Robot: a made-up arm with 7 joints. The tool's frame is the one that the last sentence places. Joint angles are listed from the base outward.
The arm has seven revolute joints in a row. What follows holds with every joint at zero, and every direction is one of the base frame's. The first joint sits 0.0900 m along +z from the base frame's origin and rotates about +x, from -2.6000 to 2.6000 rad. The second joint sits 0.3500 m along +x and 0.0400 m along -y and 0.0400 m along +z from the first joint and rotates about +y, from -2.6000 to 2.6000 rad. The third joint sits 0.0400 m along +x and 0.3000 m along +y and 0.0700 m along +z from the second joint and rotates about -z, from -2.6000 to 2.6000 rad. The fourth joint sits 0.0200 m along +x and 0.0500 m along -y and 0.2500 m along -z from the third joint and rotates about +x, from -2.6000 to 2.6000 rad. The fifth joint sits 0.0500 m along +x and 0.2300 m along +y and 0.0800 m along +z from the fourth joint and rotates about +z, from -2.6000 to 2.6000 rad. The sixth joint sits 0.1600 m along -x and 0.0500 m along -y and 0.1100 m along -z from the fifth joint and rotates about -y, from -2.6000 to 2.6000 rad. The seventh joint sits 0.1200 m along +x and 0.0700 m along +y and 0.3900 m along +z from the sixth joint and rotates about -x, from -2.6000 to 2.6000 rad. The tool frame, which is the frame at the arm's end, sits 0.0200 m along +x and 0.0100 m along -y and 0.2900 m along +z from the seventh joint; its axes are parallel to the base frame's.
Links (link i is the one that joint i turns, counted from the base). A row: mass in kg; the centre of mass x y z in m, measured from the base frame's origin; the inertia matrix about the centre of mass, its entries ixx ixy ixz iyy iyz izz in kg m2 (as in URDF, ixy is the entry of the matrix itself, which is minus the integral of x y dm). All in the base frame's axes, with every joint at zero. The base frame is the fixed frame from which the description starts. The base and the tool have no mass.
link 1: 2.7; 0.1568 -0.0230 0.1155; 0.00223 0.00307 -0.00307 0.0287 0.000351 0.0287
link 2: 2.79; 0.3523 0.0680 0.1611; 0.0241 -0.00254 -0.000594 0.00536 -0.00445 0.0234
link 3: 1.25; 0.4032 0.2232 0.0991; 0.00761 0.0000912 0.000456 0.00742 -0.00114 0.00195
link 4: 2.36; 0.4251 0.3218 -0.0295; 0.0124 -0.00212 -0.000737 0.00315 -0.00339 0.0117
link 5: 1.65; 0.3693 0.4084 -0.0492; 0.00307 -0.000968 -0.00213 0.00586 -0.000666 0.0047
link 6: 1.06; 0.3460 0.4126 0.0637; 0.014 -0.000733 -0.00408 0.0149 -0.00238 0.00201
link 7: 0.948; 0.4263 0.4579 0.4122; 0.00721 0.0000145 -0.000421 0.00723 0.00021 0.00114
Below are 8 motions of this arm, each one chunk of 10 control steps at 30 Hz.
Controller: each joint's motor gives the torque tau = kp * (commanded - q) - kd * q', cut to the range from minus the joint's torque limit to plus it. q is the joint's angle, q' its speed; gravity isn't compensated. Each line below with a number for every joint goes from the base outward.
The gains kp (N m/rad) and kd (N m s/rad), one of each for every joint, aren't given. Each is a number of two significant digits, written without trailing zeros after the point. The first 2 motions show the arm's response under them.
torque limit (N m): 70 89 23 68 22 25 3.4
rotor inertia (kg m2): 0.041 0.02 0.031 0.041 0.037 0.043 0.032
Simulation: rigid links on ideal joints. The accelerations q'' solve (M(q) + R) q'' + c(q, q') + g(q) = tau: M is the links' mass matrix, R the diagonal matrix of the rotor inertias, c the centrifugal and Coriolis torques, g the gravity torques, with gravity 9.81 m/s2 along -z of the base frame. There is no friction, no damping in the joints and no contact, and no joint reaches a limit. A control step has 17 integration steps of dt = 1/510 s. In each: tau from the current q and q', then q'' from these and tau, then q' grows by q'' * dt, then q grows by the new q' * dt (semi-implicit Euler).
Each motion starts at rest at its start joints. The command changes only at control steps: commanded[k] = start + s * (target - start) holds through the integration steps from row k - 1 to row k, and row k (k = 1, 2, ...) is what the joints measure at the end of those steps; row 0 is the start. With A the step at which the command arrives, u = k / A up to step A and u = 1 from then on. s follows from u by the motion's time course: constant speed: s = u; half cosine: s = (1 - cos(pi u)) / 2; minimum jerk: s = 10 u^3 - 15 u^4 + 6 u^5; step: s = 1 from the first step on.
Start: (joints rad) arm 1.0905 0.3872 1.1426 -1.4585 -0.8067 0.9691 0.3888
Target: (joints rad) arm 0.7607 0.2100 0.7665 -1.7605 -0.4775 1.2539 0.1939
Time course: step
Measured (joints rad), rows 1 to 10:
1: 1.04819 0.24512 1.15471 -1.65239 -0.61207 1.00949 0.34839
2: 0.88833 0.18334 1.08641 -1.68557 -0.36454 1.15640 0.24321
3: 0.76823 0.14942 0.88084 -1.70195 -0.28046 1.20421 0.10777
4: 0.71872 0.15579 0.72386 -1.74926 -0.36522 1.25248 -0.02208
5: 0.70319 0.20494 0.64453 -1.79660 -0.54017 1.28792 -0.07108
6: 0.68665 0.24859 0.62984 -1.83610 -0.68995 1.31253 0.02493
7: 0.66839 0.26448 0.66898 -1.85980 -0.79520 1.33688 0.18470
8: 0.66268 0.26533 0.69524 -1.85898 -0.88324 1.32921 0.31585
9: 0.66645 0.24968 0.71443 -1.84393 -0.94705 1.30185 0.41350
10: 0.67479 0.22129 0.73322 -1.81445 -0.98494 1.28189 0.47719
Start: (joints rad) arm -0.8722 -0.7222 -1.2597 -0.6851 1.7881 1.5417 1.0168
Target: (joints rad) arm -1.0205 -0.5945 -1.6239 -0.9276 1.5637 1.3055 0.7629
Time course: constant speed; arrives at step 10
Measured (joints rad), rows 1 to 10:
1: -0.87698 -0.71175 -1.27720 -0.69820 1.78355 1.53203 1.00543
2: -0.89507 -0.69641 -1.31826 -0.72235 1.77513 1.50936 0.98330
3: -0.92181 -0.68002 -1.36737 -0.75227 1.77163 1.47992 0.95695
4: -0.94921 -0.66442 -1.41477 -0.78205 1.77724 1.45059 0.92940
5: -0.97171 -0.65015 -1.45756 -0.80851 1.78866 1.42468 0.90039
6: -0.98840 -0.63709 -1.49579 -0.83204 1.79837 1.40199 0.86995
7: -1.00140 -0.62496 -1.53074 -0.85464 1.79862 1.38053 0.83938
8: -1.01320 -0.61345 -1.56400 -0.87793 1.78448 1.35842 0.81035
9: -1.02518 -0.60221 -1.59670 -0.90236 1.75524 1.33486 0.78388
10: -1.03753 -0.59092 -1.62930 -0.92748 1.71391 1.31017 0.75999
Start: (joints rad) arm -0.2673 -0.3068 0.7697 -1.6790 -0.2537 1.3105 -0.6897
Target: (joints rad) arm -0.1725 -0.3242 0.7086 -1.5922 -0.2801 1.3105 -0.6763
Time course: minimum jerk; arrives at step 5
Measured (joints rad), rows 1 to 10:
1: -0.27021 -0.30211 0.77139 -1.67156 -0.26383 1.31154 -0.68886
2: -0.26579 -0.29668 0.76004 -1.66046 -0.29805 1.31191 -0.68464
3: -0.24962 -0.29550 0.72959 -1.64024 -0.35106 1.31729 -0.67488
4: -0.22864 -0.30109 0.69832 -1.61922 -0.39937 1.32555 -0.66198
5: -0.21417 -0.31155 0.68938 -1.60658 -0.42089 1.32793 -0.65259
6: -0.20796 -0.32122 0.70087 -1.59998 -0.41744 1.32159 -0.65066
7: -0.20381 -0.32667 0.71643 -1.59520 -0.40252 1.31311 -0.65377
8: -0.19845 -0.32797 0.72548 -1.59147 -0.38410 1.30795 -0.65793
9: -0.19311 -0.32620 0.72650 -1.58954 -0.36438 1.30692 -0.66144
10: -0.18979 -0.32222 0.72226 -1.58985 -0.34517 1.30859 -0.66441

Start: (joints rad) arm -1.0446 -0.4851 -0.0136 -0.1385 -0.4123 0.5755 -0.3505
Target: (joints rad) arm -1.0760 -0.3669 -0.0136 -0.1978 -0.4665 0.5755 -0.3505
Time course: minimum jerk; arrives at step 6
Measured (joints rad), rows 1 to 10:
1: -1.04795 -0.48124 -0.01588 -0.14122 -0.42614 0.57737 -0.35160
2: -1.05483 -0.46644 -0.01733 -0.15395 -0.45016 0.58169 -0.35090
3: -1.06533 -0.43857 -0.01513 -0.17465 -0.47666 0.58470 -0.34802
4: -1.07908 -0.40367 -0.01115 -0.19766 -0.50552 0.58485 -0.34347
5: -1.09369 -0.37486 -0.00733 -0.21723 -0.53314 0.58431 -0.33733
6: -1.10547 -0.36199 -0.00446 -0.22995 -0.55188 0.58581 -0.33133
7: -1.11122 -0.36149 -0.00303 -0.23594 -0.55684 0.58941 -0.32873
8: -1.11095 -0.36455 -0.00415 -0.23541 -0.55098 0.59201 -0.32993
9: -1.10638 -0.36607 -0.00757 -0.22954 -0.53937 0.59168 -0.33325
10: -1.09958 -0.36556 -0.01158 -0.22105 -0.52594 0.58903 -0.33724

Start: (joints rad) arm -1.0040 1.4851 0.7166 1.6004 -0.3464 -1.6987 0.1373
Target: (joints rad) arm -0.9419 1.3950 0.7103 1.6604 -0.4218 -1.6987 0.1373
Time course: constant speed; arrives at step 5
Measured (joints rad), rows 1 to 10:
1: -1.00481 1.47307 0.71280 1.59534 -0.35716 -1.70276 0.13656
2: -1.00045 1.45749 0.70219 1.59595 -0.37409 -1.70892 0.13584
3: -0.98755 1.44021 0.69330 1.60669 -0.39412 -1.71379 0.13430
4: -0.97104 1.42191 0.68899 1.62211 -0.41279 -1.71612 0.13304
5: -0.95601 1.40334 0.68821 1.63705 -0.42776 -1.71616 0.13277
6: -0.94820 1.39597 0.68847 1.64515 -0.42811 -1.71618 0.13448
7: -0.94878 1.39416 0.68964 1.64365 -0.42182 -1.71553 0.13595
8: -0.95294 1.39436 0.69158 1.63947 -0.41760 -1.71413 0.13684
9: -0.95598 1.39512 0.69369 1.63730 -0.41800 -1.71246 0.13678
10: -0.95657 1.39583 0.69506 1.63739 -0.42127 -1.71129 0.13591

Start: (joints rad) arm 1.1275 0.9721 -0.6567 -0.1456 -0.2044 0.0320 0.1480
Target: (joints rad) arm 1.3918 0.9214 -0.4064 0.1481 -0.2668 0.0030 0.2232
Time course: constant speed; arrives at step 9
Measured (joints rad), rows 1 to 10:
1: 1.13411 0.96213 -0.64395 -0.13237 -0.19478 0.02939 0.15361
2: 1.15131 0.95089 -0.61282 -0.10154 -0.18348 0.02575 0.16167
3: 1.17842 0.94575 -0.57665 -0.06029 -0.18698 0.02011 0.16741
4: 1.21262 0.94501 -0.54518 -0.01698 -0.20077 0.01479 0.17030
5: 1.25018 0.94408 -0.52007 0.02333 -0.21402 0.01220 0.17334
6: 1.28749 0.94058 -0.49829 0.05939 -0.22172 0.01222 0.17878
7: 1.32219 0.93487 -0.47575 0.09242 -0.22572 0.01274 0.18670
8: 1.35363 0.92839 -0.44991 0.12436 -0.22986 0.01170 0.19597
9: 1.38248 0.92228 -0.42068 0.15656 -0.23609 0.00834 0.20546
10: 1.39921 0.92296 -0.41127 0.17971 -0.24297 0.00752 0.20282

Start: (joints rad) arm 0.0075 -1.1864 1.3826 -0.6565 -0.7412 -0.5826 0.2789
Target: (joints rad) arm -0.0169 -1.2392 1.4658 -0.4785 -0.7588 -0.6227 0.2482
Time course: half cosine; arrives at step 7
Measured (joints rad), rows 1 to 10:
1: -0.00271 -1.18010 1.38902 -0.65230 -0.74160 -0.58745 0.27737
2: -0.01926 -1.16716 1.39975 -0.64238 -0.74220 -0.59714 0.27318
3: -0.03507 -1.15836 1.41311 -0.62106 -0.73849 -0.60746 0.26965
4: -0.04590 -1.16067 1.42897 -0.58683 -0.73402 -0.61699 0.26577
5: -0.04933 -1.17490 1.44663 -0.54554 -0.73645 -0.62499 0.25957
6: -0.04593 -1.19610 1.46426 -0.50692 -0.74908 -0.63097 0.25062
7: -0.03845 -1.21637 1.47889 -0.48120 -0.76813 -0.63481 0.24064
8: -0.03164 -1.22852 1.48795 -0.47147 -0.78407 -0.63678 0.23335
9: -0.02977 -1.23022 1.49047 -0.47268 -0.78814 -0.63751 0.23112
10: -0.03311 -1.22436 1.48693 -0.47923 -0.77971 -0.63744 0.23324

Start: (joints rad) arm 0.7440 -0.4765 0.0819 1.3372 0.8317 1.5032 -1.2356
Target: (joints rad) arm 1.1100 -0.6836 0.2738 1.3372 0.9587 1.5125 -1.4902
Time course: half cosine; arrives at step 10
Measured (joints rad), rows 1 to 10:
1: 0.73973 -0.47529 0.08666 1.34190 0.83561 1.50108 -1.23436
2: 0.74585 -0.48065 0.09612 1.34015 0.84295 1.49743 -1.23805
3: 0.77442 -0.49713 0.11033 1.33601 0.85218 1.49319 -1.25621
4: 0.82280 -0.52332 0.13398 1.33499 0.86612 1.49269 -1.28746
5: 0.88330 -0.55575 0.16688 1.33801 0.88618 1.49749 -1.32536
6: 0.94767 -0.59065 0.20291 1.34312 0.91065 1.50505 -1.36508
7: 1.00817 -0.62424 0.23488 1.34771 0.93683 1.51169 -1.40393
8: 1.05808 -0.65295 0.25819 1.35036 0.96265 1.51532 -1.43906
9: 1.09237 -0.67387 0.27133 1.35106 0.98642 1.51594 -1.46665
10: 1.10818 -0.68509 0.27453 1.35061 1.00596 1.51469 -1.48308

